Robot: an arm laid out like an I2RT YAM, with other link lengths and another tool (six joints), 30 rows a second.
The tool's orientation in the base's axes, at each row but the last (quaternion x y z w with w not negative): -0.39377, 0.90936, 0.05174, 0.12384; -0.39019, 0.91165, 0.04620, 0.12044; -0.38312, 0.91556, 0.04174, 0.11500; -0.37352, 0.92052, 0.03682, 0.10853; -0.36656, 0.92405, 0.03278, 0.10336; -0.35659, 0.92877, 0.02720, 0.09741; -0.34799, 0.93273, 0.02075, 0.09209; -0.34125, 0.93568, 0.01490, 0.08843; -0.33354, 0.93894, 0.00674, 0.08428
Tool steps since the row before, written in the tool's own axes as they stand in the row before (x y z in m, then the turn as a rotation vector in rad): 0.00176, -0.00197, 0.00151, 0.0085, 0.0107, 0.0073; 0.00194, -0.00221, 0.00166, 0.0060, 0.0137, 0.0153; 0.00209, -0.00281, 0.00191, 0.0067, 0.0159, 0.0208; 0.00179, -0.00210, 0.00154, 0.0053, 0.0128, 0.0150; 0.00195, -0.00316, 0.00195, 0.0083, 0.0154, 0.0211; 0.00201, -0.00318, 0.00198, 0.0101, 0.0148, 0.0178; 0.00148, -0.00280, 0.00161, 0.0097, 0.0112, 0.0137; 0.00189, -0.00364, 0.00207, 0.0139, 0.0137, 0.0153; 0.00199, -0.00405, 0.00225, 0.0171, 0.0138, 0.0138
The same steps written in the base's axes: 0.00055, -0.00230, -0.00192, -0.0121, 0.0027, -0.0093; 0.00061, -0.00259, -0.00208, -0.0111, 0.0080, -0.0165; 0.00092, -0.00311, -0.00233, -0.0121, 0.0100, -0.0220; 0.00048, -0.00250, -0.00188, -0.0100, 0.0078, -0.0160; 0.00110, -0.00335, -0.00228, -0.0129, 0.0085, -0.0226; 0.00098, -0.00345, -0.00228, -0.0143, 0.0065, -0.0197; 0.00099, -0.00291, -0.00179, -0.0123, 0.0036, -0.0155; 0.00124, -0.00381, -0.00225, -0.0169, 0.0030, -0.0179; 0.00137, -0.00424, -0.00237, -0.0196, 0.0010, -0.0170
